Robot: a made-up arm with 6 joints.
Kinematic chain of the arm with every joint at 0, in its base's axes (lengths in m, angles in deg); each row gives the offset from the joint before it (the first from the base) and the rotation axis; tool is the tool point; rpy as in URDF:
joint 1: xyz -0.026 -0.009 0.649 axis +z
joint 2: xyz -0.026 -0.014 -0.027 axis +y
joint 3: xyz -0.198 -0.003 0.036 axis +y
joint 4: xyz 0.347 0.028 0.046 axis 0.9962 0 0.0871
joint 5: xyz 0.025 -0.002 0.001 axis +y
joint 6: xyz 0.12 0.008 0.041 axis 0.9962 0 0.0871
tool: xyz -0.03 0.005 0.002 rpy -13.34 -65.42 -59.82
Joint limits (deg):
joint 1: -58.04..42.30
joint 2: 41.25..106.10
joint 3: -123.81..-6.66
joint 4: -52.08..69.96
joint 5: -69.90..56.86
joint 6: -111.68..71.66
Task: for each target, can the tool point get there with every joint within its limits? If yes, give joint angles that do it. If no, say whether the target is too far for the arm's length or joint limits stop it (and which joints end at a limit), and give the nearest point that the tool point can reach.
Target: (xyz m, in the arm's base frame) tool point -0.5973 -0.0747 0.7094
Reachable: no: joint limits stop it (at a limit: joint 2, joint 3, joint 5) | nearest point -0.2750 -0.0376 1.1560 | short by 0.552 m
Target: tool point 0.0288 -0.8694 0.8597
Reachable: no: too far | nearest point 0.1866 -0.4659 0.8383 | short by 0.434 m
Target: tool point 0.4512 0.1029 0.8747
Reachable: yes | joints 10.48 100.62 -92.42 0.02 -29.76 -20.28
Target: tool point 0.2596 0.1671 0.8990
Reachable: yes | joints 32.75 50.48 -52.28 45.89 0.57 12.38
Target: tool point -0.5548 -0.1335 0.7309
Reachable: no: joint limits stop it (at a limit: joint 2, joint 3, joint 5) | nearest point -0.2700 -0.0664 1.1560 | short by 0.516 m
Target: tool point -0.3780 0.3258 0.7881
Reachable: no: joint limits stop it (at a limit: joint 2, joint 3, joint 5) | nearest point -0.2076 0.1638 1.1560 | short by 0.437 m
